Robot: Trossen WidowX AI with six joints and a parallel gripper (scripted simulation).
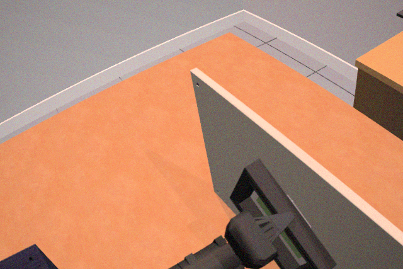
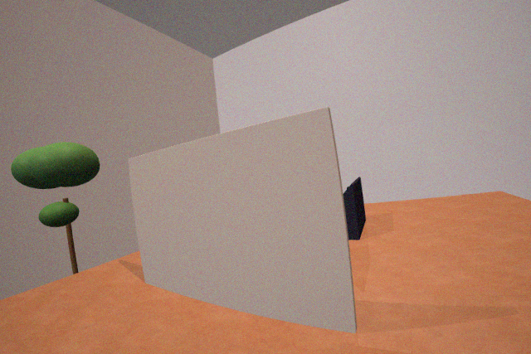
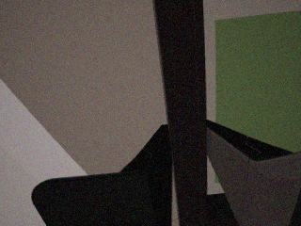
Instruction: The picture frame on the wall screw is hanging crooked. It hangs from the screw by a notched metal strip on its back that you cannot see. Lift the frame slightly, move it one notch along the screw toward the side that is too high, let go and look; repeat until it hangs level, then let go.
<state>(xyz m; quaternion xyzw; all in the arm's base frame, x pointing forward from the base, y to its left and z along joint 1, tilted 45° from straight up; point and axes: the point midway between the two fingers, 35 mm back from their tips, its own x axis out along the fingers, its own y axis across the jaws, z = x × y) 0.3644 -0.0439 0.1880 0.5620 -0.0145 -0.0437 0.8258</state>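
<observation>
My gripper tip is 50 mm above the picture frame, 20 mm to the right of it and 10 mm short of it. The rest, counted from my gripper tip: wall panel 60 mm below, 20 mm to the left, 20 mm ahead.
</observation>
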